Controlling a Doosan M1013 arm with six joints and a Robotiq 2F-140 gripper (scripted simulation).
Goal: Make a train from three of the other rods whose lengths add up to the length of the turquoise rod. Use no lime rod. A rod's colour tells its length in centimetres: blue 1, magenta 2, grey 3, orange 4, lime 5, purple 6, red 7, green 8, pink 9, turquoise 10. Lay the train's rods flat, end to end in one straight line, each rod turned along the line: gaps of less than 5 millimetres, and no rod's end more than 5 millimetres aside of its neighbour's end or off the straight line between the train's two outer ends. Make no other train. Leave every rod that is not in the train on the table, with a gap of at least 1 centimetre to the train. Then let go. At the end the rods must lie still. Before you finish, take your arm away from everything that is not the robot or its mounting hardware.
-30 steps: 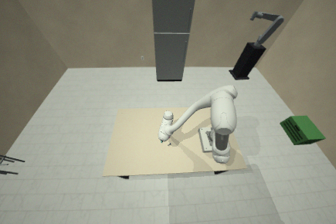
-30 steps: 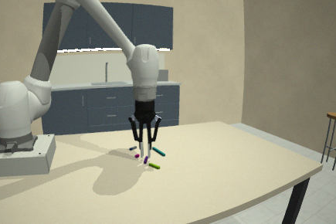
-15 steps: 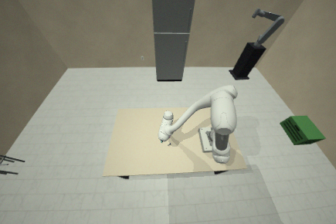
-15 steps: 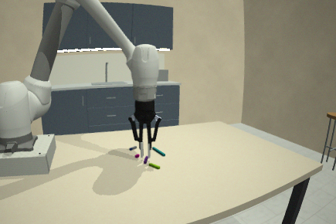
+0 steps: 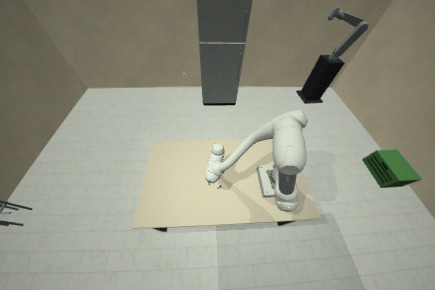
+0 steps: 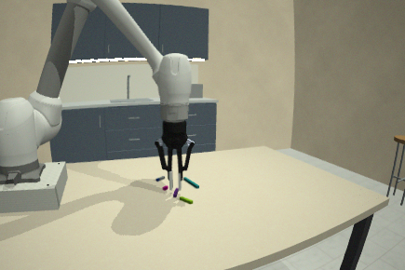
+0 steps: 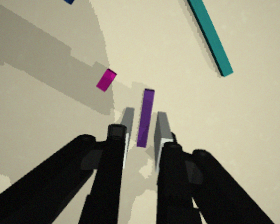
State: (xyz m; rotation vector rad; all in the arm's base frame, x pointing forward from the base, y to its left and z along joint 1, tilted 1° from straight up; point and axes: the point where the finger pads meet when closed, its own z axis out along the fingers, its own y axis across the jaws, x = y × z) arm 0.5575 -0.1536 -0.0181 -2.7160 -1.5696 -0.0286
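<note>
Right now the purple rod is 5 cm below my hand. The rest, counted from my hand: turquoise rod: 9 cm ahead, 6 cm to the left, 5 cm below; lime rod: 7 cm to the right, 5 cm below, 1 cm ahead; magenta rod: 5 cm to the left, 5 cm below, 2 cm behind.
</note>
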